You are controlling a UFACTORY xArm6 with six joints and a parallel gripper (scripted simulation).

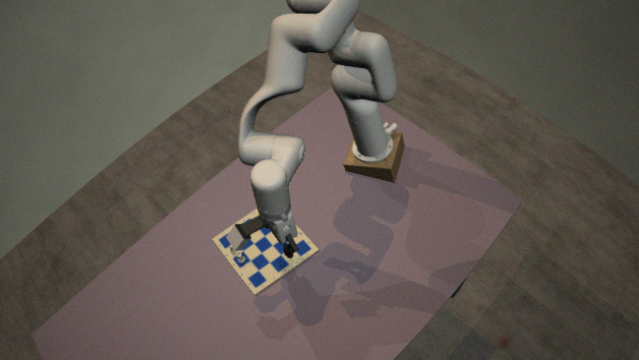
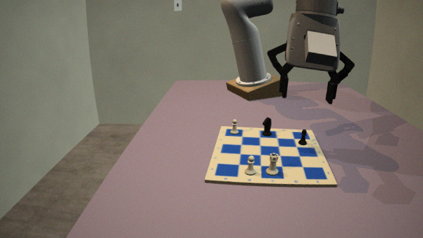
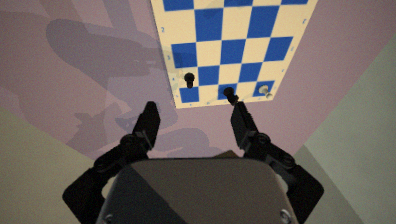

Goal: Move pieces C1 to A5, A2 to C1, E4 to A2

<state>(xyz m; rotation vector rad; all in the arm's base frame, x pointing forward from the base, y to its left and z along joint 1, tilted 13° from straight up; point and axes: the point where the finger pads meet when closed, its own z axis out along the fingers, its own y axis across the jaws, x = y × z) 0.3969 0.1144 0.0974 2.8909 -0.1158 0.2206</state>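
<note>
Right now the black pawn is 1 cm behind my hand, 1 cm to the left of it and 10 cm below it. Also, from my hand: white rook: 10 cm ahead, 7 cm to the right, 9 cm below; then chessboard: 3 cm ahead, 7 cm to the right, 11 cm below; then black knight: 5 cm behind, 7 cm to the right, 9 cm below.
</note>
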